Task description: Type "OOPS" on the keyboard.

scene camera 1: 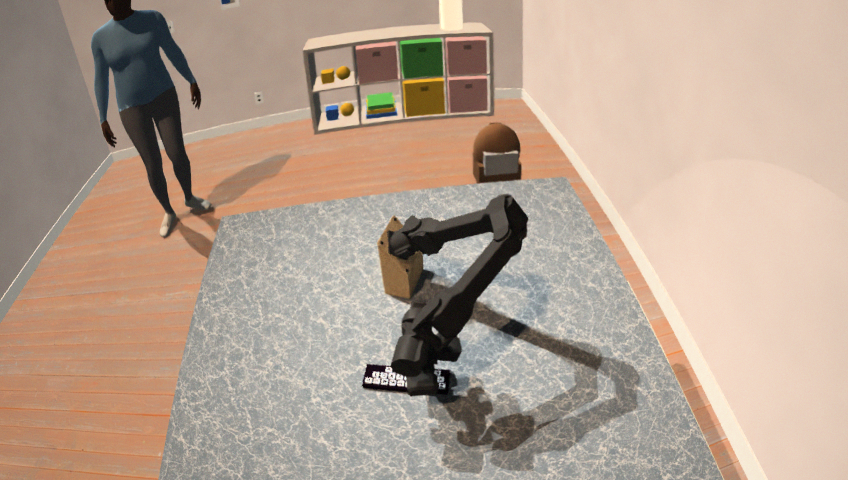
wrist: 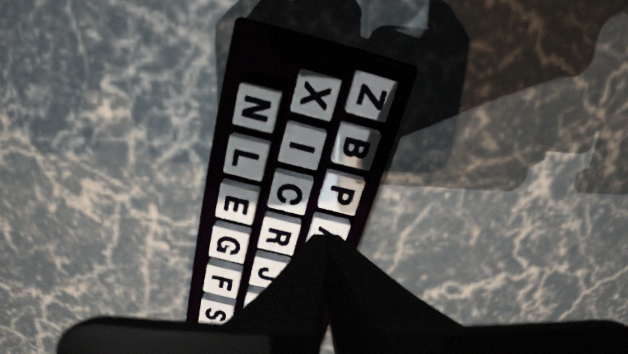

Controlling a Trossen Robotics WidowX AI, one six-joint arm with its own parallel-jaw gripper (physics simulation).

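Places are measured from the arm's base along level axes (x ahead, y left, z up), in centimetres.
Pixels of known places: gripper, fingertip midpoint: [wrist: 324, 247]; arm's base, link origin: [scene camera 1: 397, 245].
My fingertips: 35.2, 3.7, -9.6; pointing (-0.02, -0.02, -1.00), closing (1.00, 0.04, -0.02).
For each thing: its top centre in the pictures, then the offset to it from my fingertips, as dx, dy, dz. Level surfaces: height alone.
- black keyboard, top centre: [wrist: 266, 283] [scene camera 1: 405, 377] -2.0, -3.3, -2.2
- P key, top centre: [wrist: 341, 194] +0.6, +1.0, -2.2
- S key, top centre: [wrist: 215, 314] -4.3, -5.4, -2.2
- grey surface, surface height: dz -4.0
The black keyboard [scene camera 1: 370, 384] [wrist: 300, 49] with white letter keys lies flat on the marbled grey surface. My gripper [wrist: 324, 247] is shut and empty and points down over the keyboard. In the wrist view its tips cover part of the A key [wrist: 331, 226], just beyond the P key [wrist: 341, 194]; whether they touch a key cannot be told. The S key [wrist: 216, 310] shows at the lower left. The O key does not show in the wrist view; the fingers hide part of the keyboard. In the scene view the hand covers the keyboard's right part and hides the fingertips.
A brown wooden block-like holder [scene camera 1: 399, 273] stands behind the keyboard, close to the arm [scene camera 1: 484, 276]. The arm's shadow falls on the grey surface [scene camera 1: 267, 356] to the right. Farther back are a person [scene camera 1: 139, 65], a shelf unit [scene camera 1: 395, 32] and a brown round-topped object [scene camera 1: 496, 139].
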